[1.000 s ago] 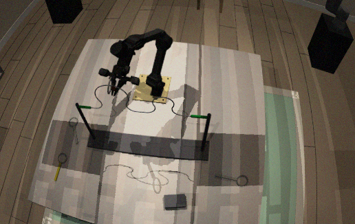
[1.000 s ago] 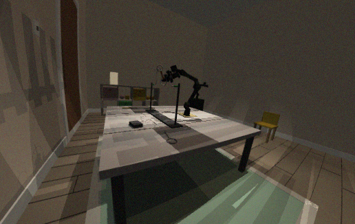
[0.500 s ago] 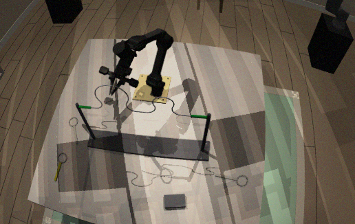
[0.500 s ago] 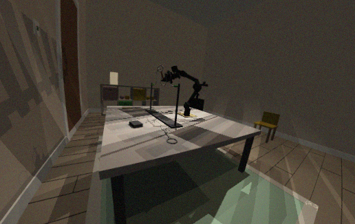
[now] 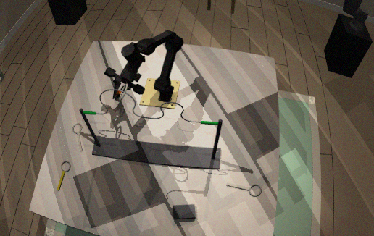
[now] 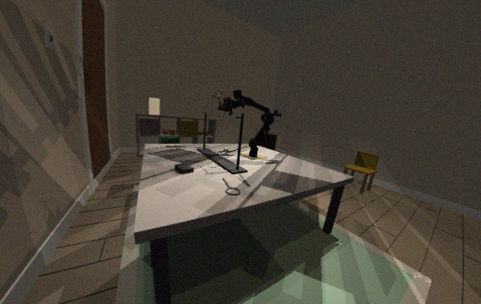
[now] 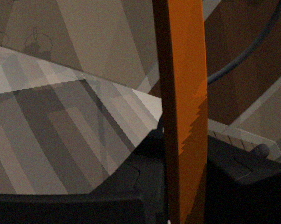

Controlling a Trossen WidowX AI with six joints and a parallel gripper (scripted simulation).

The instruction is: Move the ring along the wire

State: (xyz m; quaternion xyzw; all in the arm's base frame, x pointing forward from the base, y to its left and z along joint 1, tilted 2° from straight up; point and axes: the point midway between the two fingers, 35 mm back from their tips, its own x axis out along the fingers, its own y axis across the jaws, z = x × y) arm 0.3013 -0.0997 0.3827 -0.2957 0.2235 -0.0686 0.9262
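The orange-handled ring lies 7 cm above my gripper tip, 5 cm to the left of it and 1 cm ahead of it. The rest, counted from my gripper tip: yellow-handled ring (38 cm below, 33 cm to the right, 28 cm ahead); then dark block (37 cm below, 35 cm to the left, 29 cm ahead).
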